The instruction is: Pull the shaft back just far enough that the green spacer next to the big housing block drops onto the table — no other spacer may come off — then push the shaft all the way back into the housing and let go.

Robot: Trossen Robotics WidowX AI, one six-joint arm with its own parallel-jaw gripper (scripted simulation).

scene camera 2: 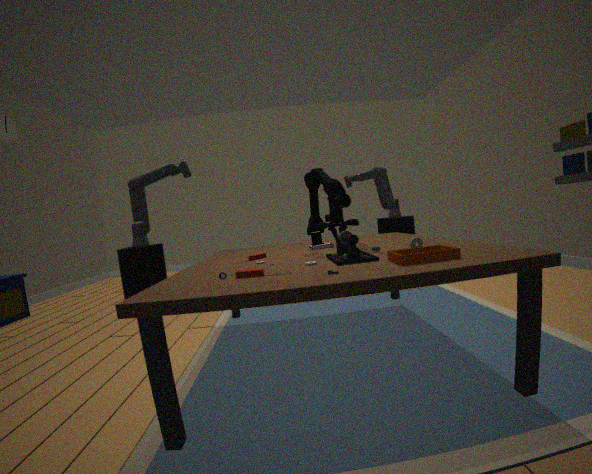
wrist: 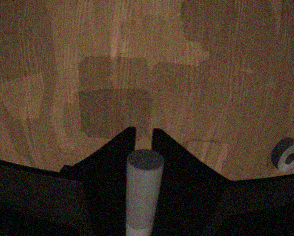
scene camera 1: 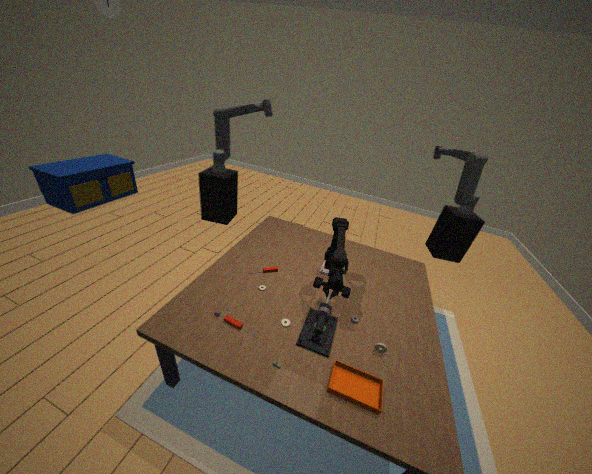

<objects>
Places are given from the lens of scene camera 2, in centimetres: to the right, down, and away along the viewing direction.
dark baseplate (scene camera 2: 354,256): 21, 7, 99
orange tray (scene camera 2: 430,254): 42, 5, 82
</objects>
